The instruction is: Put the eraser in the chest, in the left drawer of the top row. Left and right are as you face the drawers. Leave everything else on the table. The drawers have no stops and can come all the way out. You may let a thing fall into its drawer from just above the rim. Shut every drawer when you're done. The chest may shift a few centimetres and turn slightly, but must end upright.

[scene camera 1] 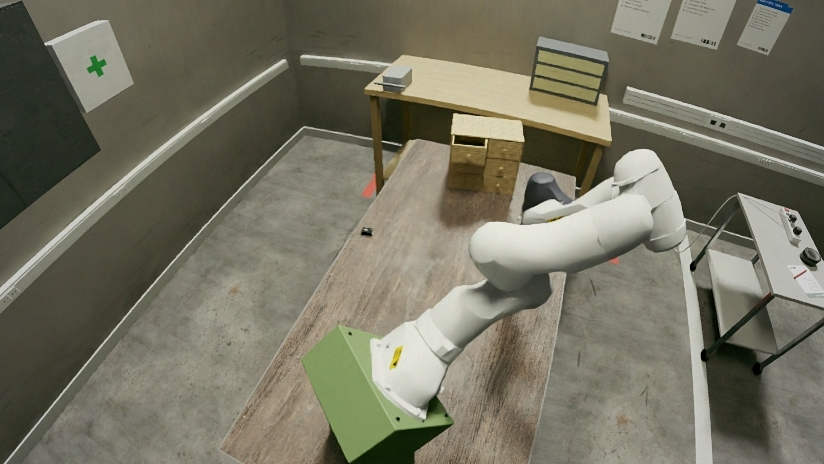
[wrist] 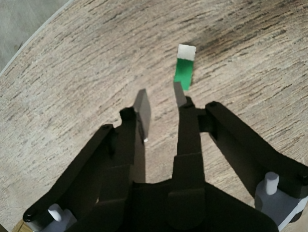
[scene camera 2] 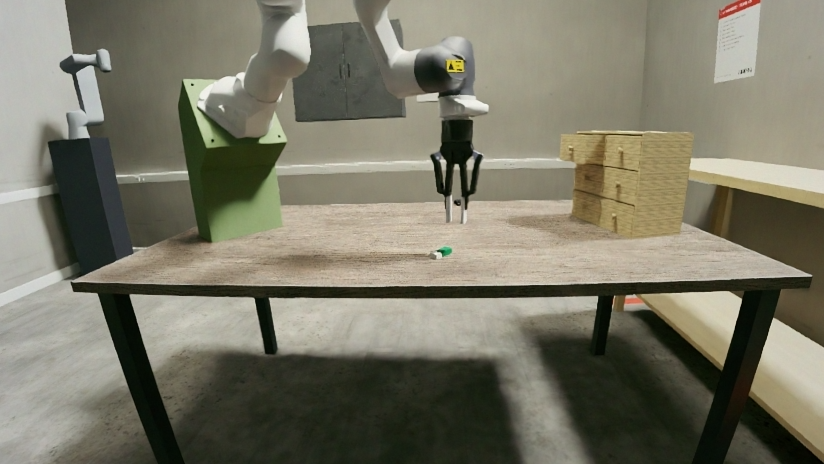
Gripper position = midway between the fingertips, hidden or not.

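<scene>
My gripper [scene camera 2: 456,222] is here in the scene. I find the gripper again in the wrist view [wrist: 161,97].
</scene>
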